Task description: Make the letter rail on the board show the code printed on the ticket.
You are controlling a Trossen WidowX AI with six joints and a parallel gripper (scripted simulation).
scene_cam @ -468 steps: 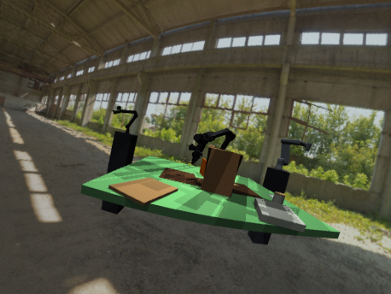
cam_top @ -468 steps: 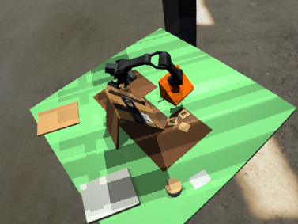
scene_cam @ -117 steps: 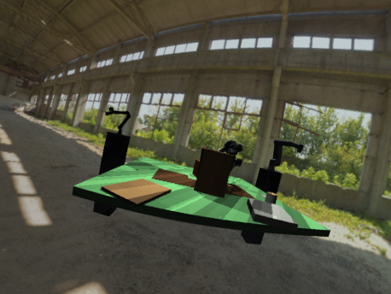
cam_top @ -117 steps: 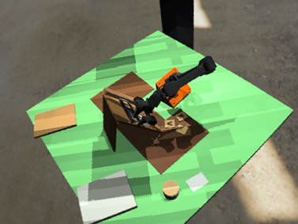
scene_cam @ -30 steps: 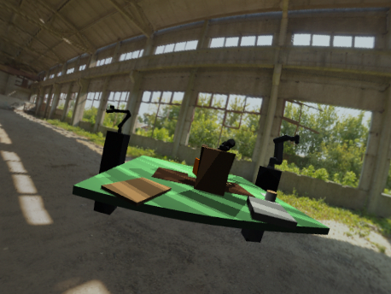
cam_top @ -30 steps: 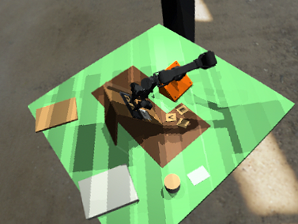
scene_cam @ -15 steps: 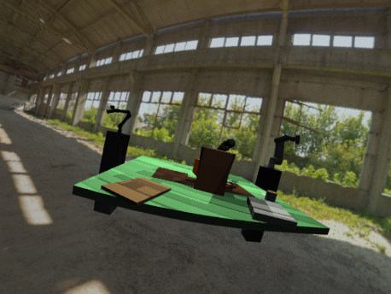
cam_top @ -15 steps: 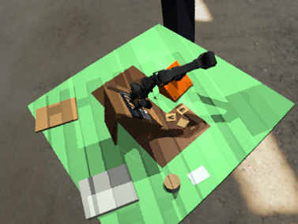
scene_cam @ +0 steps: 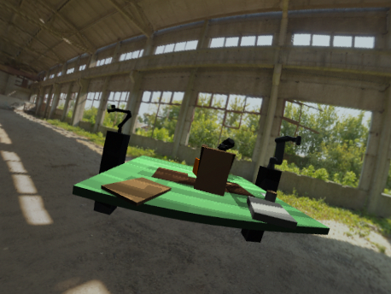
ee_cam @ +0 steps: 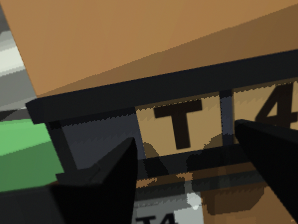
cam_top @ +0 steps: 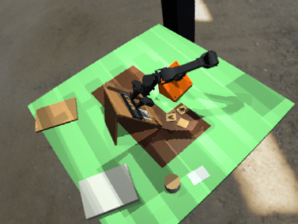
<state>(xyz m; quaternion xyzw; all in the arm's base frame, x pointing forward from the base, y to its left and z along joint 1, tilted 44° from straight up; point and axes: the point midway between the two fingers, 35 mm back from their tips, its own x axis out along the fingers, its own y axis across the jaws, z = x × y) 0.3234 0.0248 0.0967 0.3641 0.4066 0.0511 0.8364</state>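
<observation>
The white ticket lies 9 cm below my gripper tip, 4 cm to the left of it and 3 cm behind it. Also, from my gripper tip: brown mat (19 cm below, 13 cm behind, 7 cm to the right); white slab (38 cm ahead, 24 cm to the left, 17 cm below); short tan cylinder (43 cm to the left, 16 cm below, 10 cm ahead).
</observation>
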